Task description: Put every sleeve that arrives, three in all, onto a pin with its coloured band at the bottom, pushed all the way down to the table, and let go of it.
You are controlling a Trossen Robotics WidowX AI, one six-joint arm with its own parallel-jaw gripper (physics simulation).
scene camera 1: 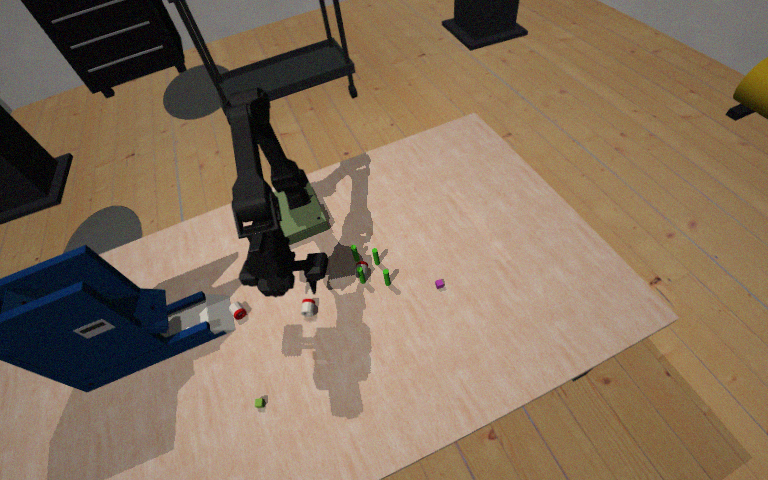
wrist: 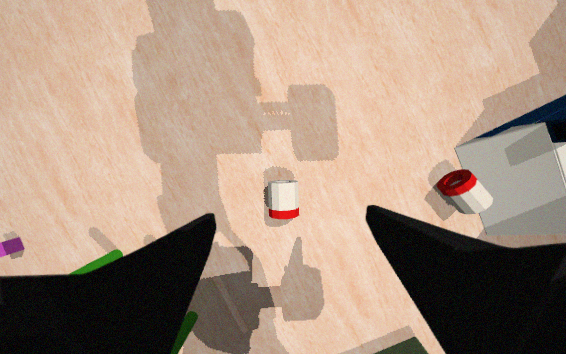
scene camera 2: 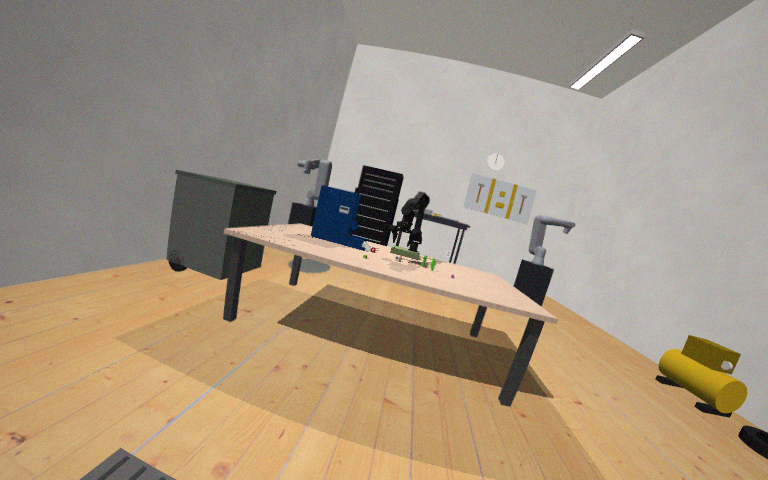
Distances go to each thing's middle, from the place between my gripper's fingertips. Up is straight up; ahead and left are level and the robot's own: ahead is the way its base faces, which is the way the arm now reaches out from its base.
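With the blue feeder [scene camera 1: 78, 321] as my reference, my hand is 380 mm to the left of it and 60 mm below it. My hand is also 70 mm beyond the feeder.
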